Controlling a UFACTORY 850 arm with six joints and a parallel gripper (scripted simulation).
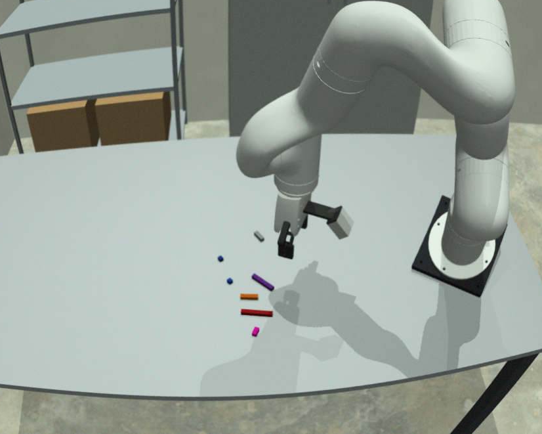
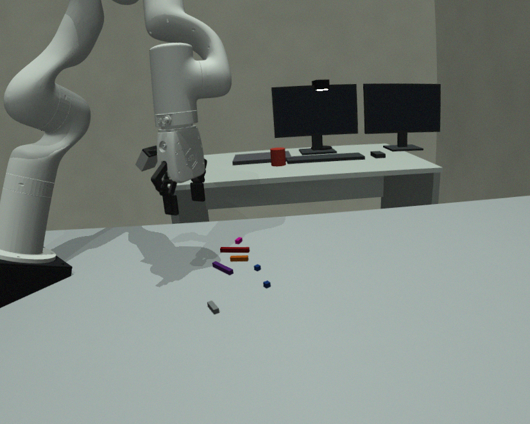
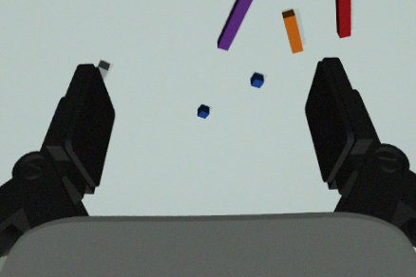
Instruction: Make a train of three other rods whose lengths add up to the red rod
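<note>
Now: hand 170 mm short of the blue rod, 60 mm to the left of it and 150 mm above it. From my hand the other things lie so: red rod 70 mm ahead, 90 mm to the left, 150 mm below; orange rod 90 mm ahead, 50 mm to the left, 150 mm below; purple rod 60 mm ahead, 150 mm below.
</note>
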